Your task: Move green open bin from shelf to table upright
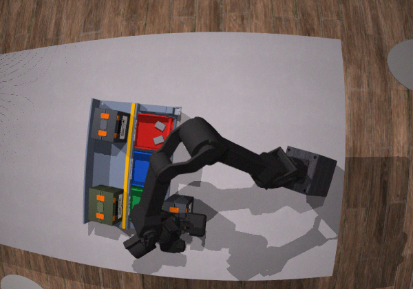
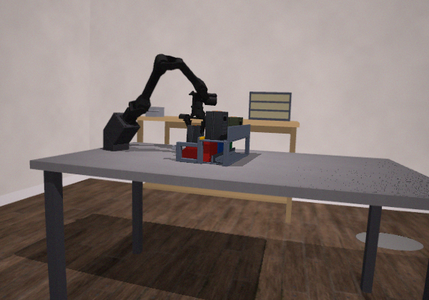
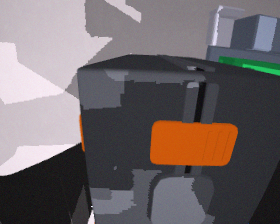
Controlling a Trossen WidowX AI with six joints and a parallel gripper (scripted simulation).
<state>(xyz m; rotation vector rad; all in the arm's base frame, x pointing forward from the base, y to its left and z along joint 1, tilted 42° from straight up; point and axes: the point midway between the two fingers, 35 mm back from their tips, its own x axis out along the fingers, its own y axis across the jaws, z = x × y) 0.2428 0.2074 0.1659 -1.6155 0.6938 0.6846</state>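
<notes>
Now: hand 6 cm above the dark box. Also, from my hand: blue bin (13 cm ahead, 11 cm to the right, 9 cm below); yellow rail (17 cm ahead, 10 cm to the right, 3 cm below); green open bin (12 cm ahead, 9 cm below, 1 cm to the left).
</notes>
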